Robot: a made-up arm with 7 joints.
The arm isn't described. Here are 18 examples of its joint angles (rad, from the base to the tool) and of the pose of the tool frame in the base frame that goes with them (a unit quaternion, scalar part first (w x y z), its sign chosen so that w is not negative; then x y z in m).
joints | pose
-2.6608 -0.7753 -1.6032 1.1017 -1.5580 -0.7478 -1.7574 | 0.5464 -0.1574 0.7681 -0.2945 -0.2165 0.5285 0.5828
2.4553 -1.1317 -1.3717 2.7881 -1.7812 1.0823 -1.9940 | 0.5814 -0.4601 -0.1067 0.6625 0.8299 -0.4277 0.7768
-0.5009 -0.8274 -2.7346 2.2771 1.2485 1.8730 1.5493 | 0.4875 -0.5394 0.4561 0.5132 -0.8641 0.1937 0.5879
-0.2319 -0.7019 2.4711 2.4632 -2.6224 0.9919 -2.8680 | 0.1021 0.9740 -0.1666 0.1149 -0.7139 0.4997 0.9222
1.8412 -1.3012 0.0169 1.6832 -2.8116 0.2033 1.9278 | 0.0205 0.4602 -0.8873 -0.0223 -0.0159 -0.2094 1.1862
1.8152 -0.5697 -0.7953 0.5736 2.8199 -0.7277 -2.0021 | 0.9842 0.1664 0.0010 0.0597 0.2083 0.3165 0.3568
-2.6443 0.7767 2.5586 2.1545 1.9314 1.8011 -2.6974 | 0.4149 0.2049 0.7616 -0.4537 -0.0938 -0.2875 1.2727
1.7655 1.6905 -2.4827 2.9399 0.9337 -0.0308 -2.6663 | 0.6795 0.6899 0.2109 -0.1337 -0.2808 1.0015 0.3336
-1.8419 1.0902 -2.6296 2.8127 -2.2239 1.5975 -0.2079 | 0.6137 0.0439 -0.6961 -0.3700 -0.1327 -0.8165 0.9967
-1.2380 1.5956 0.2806 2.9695 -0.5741 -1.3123 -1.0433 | 0.2300 -0.8691 -0.4190 0.1271 0.3846 -0.7302 0.4431
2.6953 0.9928 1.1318 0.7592 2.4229 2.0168 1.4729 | 0.1556 -0.9389 0.1479 -0.2689 -0.4118 -0.5182 0.2483
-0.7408 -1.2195 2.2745 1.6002 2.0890 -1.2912 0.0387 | 0.5775 0.3708 -0.7020 -0.1903 0.0399 0.6946 0.3153
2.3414 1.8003 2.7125 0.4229 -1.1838 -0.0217 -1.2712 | 0.4047 -0.8857 -0.0888 0.2095 -0.0329 -0.1190 0.8626
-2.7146 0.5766 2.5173 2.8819 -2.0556 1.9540 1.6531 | 0.3353 0.0905 0.3775 0.8584 -0.4539 -0.3836 1.1697
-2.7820 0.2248 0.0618 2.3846 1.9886 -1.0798 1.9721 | 0.4949 -0.2036 0.6598 -0.5275 -0.5178 -0.0880 0.9730
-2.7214 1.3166 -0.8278 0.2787 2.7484 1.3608 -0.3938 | 0.8743 0.2243 0.1381 0.4078 0.0568 0.3552 0.0177
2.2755 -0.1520 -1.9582 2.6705 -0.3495 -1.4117 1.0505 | 0.3560 -0.4671 0.7778 -0.2238 0.0874 -0.0570 1.1756
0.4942 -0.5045 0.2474 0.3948 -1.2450 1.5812 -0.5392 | 0.4886 -0.6172 0.2352 0.5701 0.4244 0.2680 0.3370
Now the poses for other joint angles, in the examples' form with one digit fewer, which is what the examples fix.
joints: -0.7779 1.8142 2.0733 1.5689 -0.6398 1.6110 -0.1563
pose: 0.678 0.576 -0.039 0.456 0.824 0.237 0.576
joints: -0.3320 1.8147 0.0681 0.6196 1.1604 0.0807 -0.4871
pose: 0.710 -0.036 0.578 -0.400 -0.198 0.054 -0.192
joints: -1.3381 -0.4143 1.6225 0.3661 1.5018 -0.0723 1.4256
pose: 0.267 0.180 -0.230 -0.918 0.501 -0.097 0.232
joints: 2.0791 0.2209 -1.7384 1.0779 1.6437 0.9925 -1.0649
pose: 0.798 0.494 -0.275 0.209 0.661 0.298 0.528
